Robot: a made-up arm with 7 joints.
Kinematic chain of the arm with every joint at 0, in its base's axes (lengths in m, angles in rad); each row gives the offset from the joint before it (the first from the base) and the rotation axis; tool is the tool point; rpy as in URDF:
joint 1: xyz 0 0 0.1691 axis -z
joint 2: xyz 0 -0.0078 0.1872 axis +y
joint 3: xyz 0 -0.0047 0.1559 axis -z
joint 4: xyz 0 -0.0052 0.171 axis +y
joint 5: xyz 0 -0.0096 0.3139 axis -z
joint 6: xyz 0 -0.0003 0.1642 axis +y
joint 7: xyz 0 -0.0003 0.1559 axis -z
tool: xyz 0 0 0 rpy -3.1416 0 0
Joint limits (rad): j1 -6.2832..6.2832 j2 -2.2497..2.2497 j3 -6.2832..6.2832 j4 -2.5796..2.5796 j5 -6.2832..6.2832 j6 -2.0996..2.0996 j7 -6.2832..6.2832
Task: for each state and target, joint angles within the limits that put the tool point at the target. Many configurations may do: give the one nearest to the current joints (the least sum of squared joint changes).
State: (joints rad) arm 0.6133 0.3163 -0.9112 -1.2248 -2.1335 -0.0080 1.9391
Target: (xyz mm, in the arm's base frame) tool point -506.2 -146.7 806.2
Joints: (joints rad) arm 0.6681 0.4559 -0.7237 -1.6470 -2.1410 0.1218 1.9391
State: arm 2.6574 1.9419 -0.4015 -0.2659 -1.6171 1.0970 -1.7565
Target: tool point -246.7 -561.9 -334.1
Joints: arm 2.1690 2.2497 -0.2908 0.3081 -1.5310 0.6096 -1.7565
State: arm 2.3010 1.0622 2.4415 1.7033 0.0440 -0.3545 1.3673
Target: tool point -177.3 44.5 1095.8
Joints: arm 2.2524 1.0312 2.8647 1.4720 0.0034 -0.3818 1.3673
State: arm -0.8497 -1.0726 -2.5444 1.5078 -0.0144 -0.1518 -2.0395
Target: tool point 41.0 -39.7 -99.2
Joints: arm -0.8823 -1.2701 -3.2770 2.3572 -0.0369 0.0822 -2.0395
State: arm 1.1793 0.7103 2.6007 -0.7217 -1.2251 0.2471 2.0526
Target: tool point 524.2 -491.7 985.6
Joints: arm 0.8348 0.7405 2.5725 -0.2078 -1.2134 0.0782 2.0526
